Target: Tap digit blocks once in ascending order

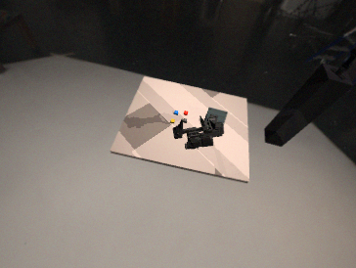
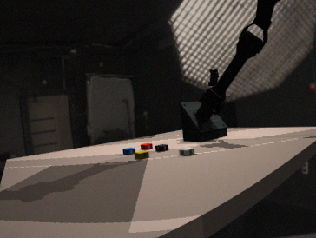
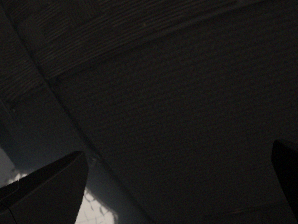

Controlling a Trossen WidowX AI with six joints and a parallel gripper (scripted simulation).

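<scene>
My gripper tip is now 62 cm above the red block, 55 cm to the left of it and 5 cm short of it. Also, from my gripper tip: yellow block: 62 cm below, 42 cm to the right, 14 cm ahead; then black block: 62 cm below, 46 cm to the right, 4 cm ahead; then grey block: 62 cm below, 32 cm to the right, 5 cm ahead.
</scene>
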